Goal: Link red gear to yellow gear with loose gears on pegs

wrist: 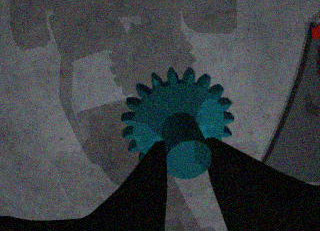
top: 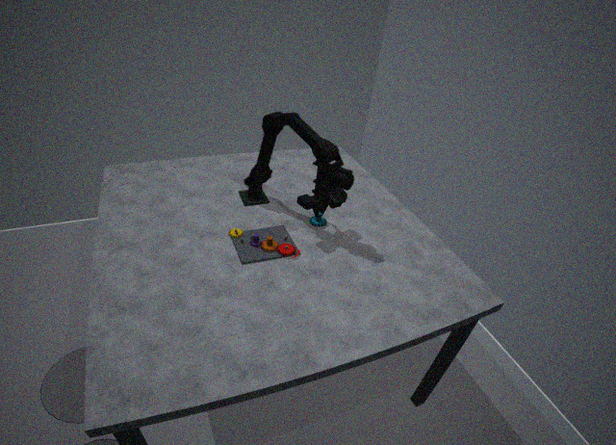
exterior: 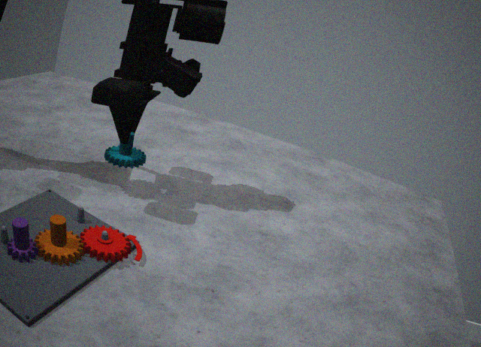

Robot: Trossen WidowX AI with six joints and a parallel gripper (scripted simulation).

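My gripper tip is now 250 mm to the left of the purple gear, 50 mm above it and 20 mm short of it. Round my gripper tip: red gear (160 mm to the right, 80 mm ahead, 60 mm below); teal gear (10 mm below); red arrow (130 mm to the right, 110 mm ahead, 60 mm below).
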